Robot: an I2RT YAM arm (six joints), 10 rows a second.
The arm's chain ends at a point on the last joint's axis. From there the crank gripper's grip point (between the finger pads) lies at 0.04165 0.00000 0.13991 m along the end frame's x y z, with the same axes.
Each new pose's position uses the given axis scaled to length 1; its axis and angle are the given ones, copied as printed.
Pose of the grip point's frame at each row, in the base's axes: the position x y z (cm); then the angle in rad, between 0 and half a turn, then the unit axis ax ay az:
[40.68 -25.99 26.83 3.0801 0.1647 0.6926 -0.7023]
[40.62 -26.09 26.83 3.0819 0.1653 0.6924 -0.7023]
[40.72 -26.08 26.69 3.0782 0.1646 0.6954 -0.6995]
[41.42 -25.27 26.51 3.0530 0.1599 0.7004 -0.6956]
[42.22 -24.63 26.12 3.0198 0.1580 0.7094 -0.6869]
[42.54 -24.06 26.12 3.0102 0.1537 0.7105 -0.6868]
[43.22 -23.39 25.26 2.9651 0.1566 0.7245 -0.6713]
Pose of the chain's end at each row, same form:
[47.25 -13.02 28.15 3.0801 0.1647 0.6926 -0.7023]
[47.22 -13.13 28.14 3.0819 0.1653 0.6924 -0.7023]
[47.25 -13.10 28.12 3.0782 0.1646 0.6954 -0.6995]
[47.60 -12.14 28.12 3.0530 0.1599 0.7004 -0.6956]
[47.97 -11.36 28.11 3.0198 0.1580 0.7094 -0.6869]
[48.11 -10.72 28.11 3.0102 0.1537 0.7105 -0.6868]
[48.26 -9.95 27.92 2.9651 0.1566 0.7245 -0.6713]

